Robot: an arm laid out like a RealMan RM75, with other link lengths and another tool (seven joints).
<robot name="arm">
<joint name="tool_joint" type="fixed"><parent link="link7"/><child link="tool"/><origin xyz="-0.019 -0.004 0.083" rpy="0 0.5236 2.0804"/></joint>
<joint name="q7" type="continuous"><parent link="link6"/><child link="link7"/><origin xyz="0 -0.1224 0" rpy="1.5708 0 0"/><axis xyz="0 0 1"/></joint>
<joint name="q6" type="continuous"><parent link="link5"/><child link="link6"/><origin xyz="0 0 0" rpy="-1.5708 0 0"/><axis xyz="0 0 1"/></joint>
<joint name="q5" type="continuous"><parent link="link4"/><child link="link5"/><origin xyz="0 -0.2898 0" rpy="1.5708 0 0"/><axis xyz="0 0 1"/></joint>
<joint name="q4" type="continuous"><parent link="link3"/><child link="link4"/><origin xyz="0 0 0" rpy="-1.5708 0 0"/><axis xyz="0 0 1"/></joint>
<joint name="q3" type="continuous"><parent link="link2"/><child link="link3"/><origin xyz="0 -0.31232 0" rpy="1.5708 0 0"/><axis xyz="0 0 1"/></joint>
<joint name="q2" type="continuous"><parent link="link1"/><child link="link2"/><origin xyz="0 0 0" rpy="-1.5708 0 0"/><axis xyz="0 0 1"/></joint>
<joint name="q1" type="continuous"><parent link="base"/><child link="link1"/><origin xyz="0 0 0.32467"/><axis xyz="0 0 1"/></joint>
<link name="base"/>
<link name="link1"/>
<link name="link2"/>
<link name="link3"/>
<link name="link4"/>
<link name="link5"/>
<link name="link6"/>
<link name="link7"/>
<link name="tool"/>
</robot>
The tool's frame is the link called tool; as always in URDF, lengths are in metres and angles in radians. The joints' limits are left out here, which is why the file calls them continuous.
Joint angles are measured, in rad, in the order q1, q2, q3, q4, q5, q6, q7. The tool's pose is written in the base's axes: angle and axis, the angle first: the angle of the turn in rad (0 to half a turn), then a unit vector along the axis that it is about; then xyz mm. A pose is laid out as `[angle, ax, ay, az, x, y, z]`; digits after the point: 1 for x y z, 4 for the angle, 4 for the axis.
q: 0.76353, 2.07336, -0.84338, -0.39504, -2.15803, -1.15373, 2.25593
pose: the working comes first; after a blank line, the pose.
Where each joint sits with the arm in this pose, in the base's axes (m; each line is computed from the numbers above, not from the rounded line before):
q1: 0.0000 0.0000 0.3247
q2: 0.0000 0.0000 0.3247
q3: 0.1977 0.1893 0.1742
q4: 0.1977 0.1893 0.1742
q5: 0.3353 0.4362 0.1104
q6: 0.3353 0.4362 0.1104
q7: 0.3232 0.4710 -0.0064
the tool: 0.3135 0.5130 -0.0799

[2.4965, -0.0683, -0.9833, -0.1684, 313.5, 513.0, -79.9]
